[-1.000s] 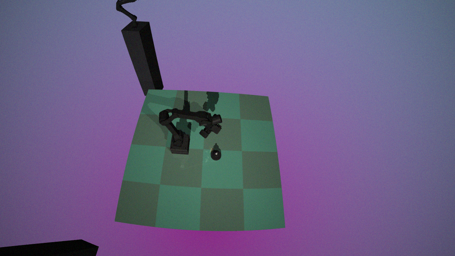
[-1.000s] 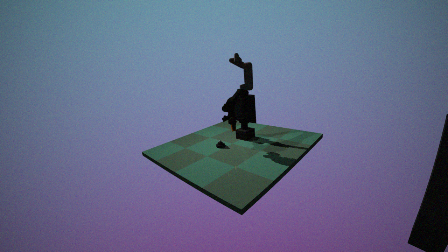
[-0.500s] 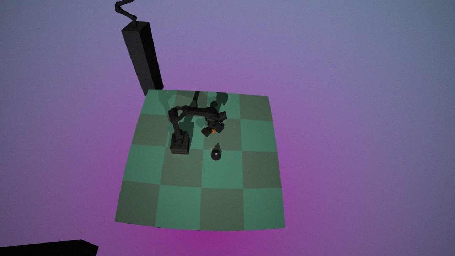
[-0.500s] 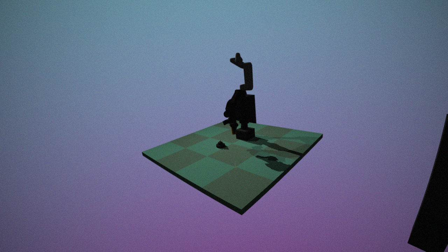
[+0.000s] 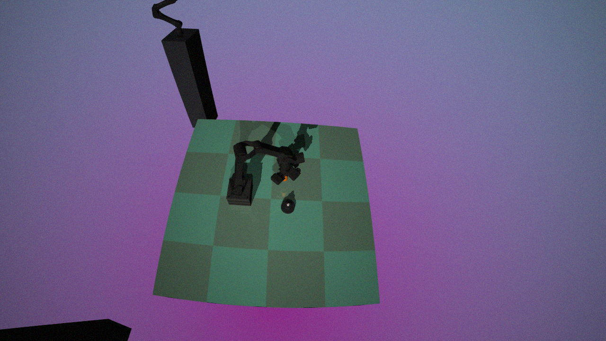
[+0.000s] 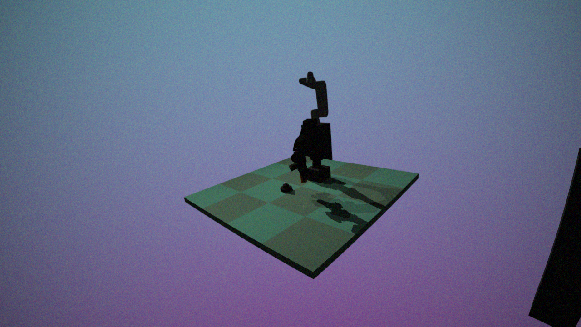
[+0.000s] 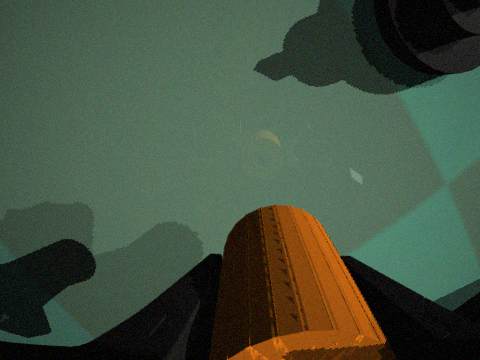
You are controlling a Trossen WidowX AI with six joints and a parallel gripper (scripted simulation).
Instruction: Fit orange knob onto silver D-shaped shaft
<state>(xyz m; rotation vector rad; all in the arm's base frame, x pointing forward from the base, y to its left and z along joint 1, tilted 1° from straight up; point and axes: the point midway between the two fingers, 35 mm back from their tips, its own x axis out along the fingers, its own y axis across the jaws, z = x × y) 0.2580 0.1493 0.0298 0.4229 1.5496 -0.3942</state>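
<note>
Now: the round pedestal 150 mm to the right of my gripper tip, 60 mm below it and 50 mm ahead of it. From my gripper tip the other things lie so: orange knob 30 mm above.
</note>
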